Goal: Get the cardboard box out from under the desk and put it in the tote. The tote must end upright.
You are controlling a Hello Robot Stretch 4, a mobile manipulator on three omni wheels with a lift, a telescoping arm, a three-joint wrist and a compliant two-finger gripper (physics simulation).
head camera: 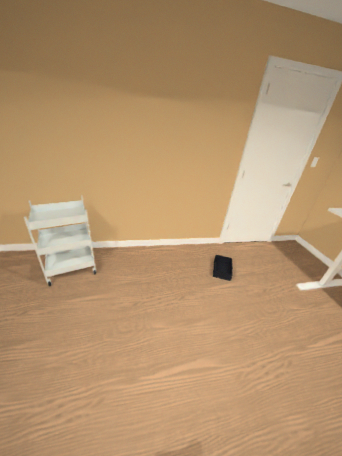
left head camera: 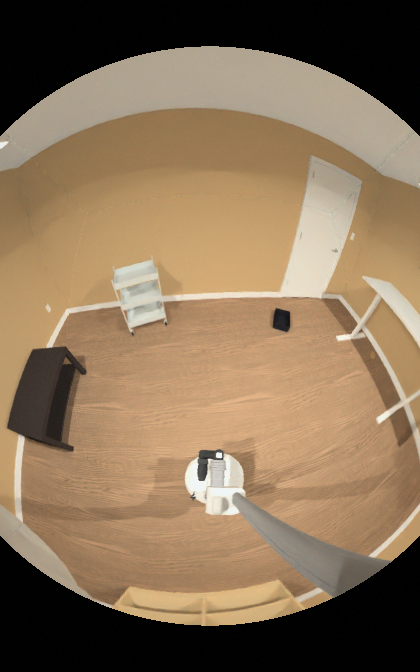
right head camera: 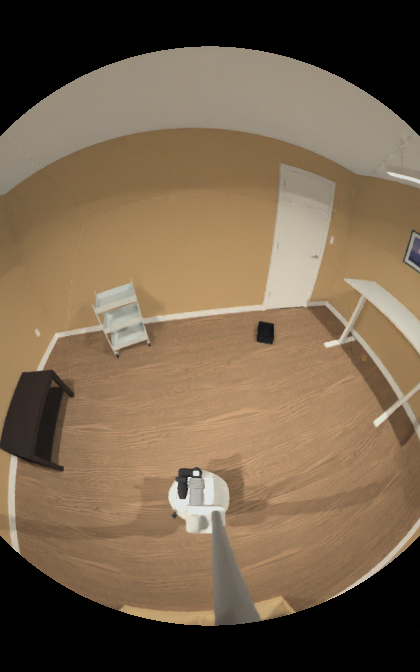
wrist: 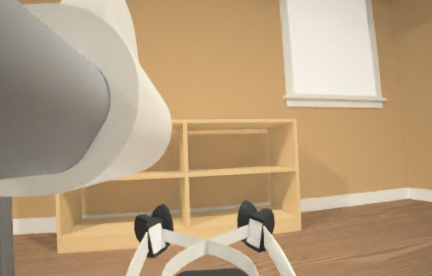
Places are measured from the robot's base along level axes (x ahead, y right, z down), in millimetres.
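Pixels of known places: gripper, between the fingertips: [right head camera: 181, 519] [wrist: 204, 218].
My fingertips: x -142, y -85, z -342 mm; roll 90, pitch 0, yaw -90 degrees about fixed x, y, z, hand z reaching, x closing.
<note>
For each thing: its top centre in the pictures, then the offset to it from my fingertips. "spot": a spot on its surface instead.
- white three-tier cart, a spot on its surface: [head camera: 62, 220] [right head camera: 116, 302] spot: dx +1634, dy -730, dz -336 mm
- wooden shelf unit, a spot on its surface: [wrist: 185, 190] spot: dx -1075, dy +84, dz +109 mm
The black tote [head camera: 222, 268] [left head camera: 281, 320] [right head camera: 265, 333] stands upright on the floor near the door, at the far right. The white desk [head camera: 310, 286] [left head camera: 395, 300] [right head camera: 385, 301] stands along the right wall and is partly cut off. A small orange-brown thing [left head camera: 372, 355] [right head camera: 364, 358] shows beneath the desk; it is too small to tell whether it is the cardboard box. My gripper [wrist: 204, 218] is open and empty, over my base and well away from the tote and the desk. A low shelf shows beyond its fingers in the wrist view.
A white three-tier cart [head camera: 62, 220] [left head camera: 136, 280] [right head camera: 116, 300] stands by the far wall on the left. A dark brown table [left head camera: 37, 390] [right head camera: 27, 415] stands at the left wall. A wooden shelf unit [wrist: 185, 190] stands behind me. A white door [head camera: 277, 160] is beyond the tote.
</note>
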